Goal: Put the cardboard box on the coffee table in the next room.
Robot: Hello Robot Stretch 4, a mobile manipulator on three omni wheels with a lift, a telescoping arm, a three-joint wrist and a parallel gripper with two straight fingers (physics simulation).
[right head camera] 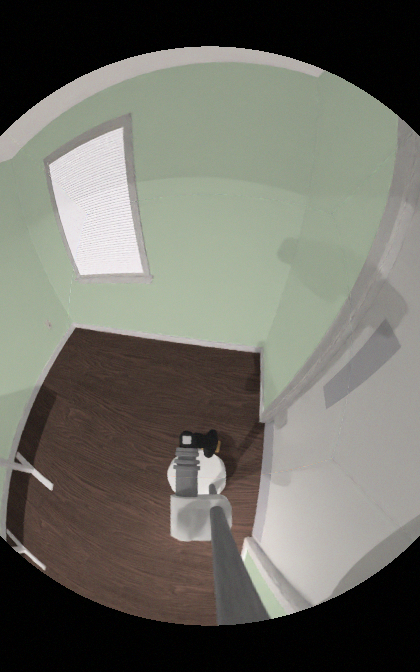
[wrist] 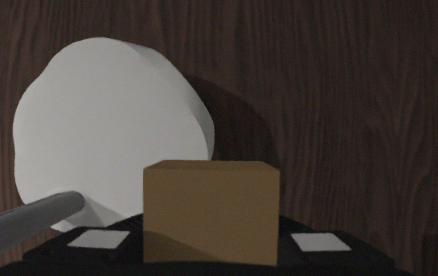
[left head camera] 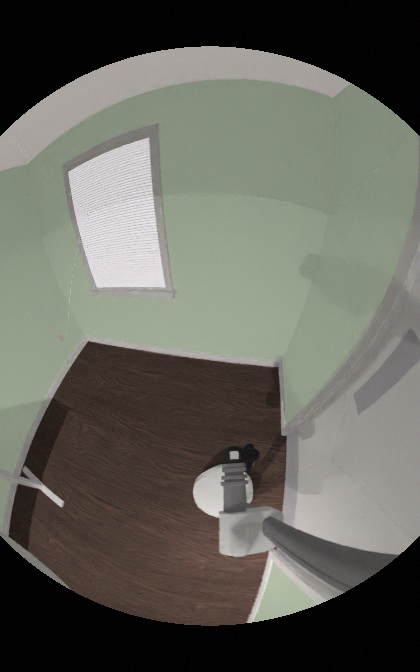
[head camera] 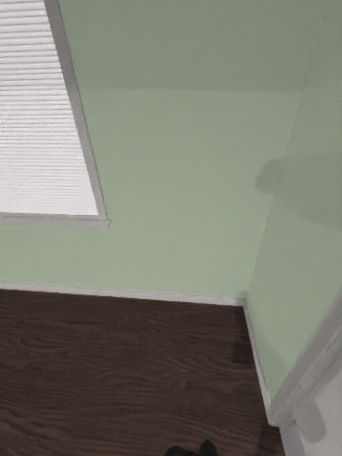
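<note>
The cardboard box [wrist: 211,216] is a plain brown block, held upright between the black fingers in the wrist view. A thin tan part of the box [right head camera: 218,446] shows beside the fingers in the right head view. My gripper [wrist: 212,227] [right head camera: 212,443] [left head camera: 250,454] is shut on the box and holds it above the dark wood floor, near the robot's white round base. In the head view, the black tips of the gripper show at the bottom edge. The coffee table does not show in these views.
A green wall [head camera: 190,200] with a blind-covered window [head camera: 40,125] [left head camera: 117,220] [right head camera: 97,210] stands ahead. A pale, grey-trimmed panel or doorway [head camera: 325,395] [left head camera: 320,450] [right head camera: 300,465] is close on the right. White bars [left head camera: 42,487] [right head camera: 34,472] stick out at the lower left.
</note>
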